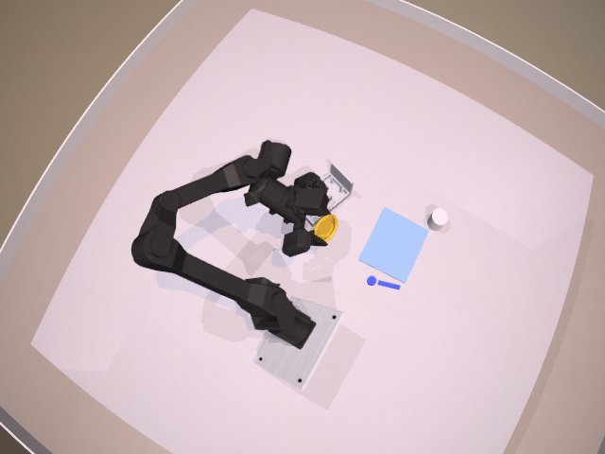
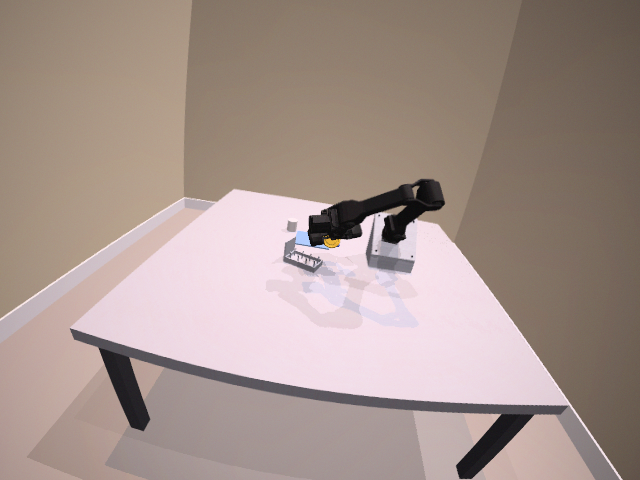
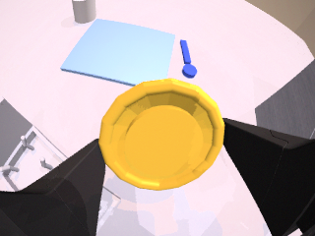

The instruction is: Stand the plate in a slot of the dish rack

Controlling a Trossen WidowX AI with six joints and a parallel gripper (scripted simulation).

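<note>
Right now the grey dish rack is 9 cm ahead of my gripper tip, 6 cm to the left of it and 6 cm below it. Also, from my gripper tip: light blue mat: 15 cm to the right, 8 cm below, 7 cm ahead; then blue spoon: 16 cm to the right, 8 cm below, 3 cm behind; then yellow plate: right at my gripper tip.
</note>
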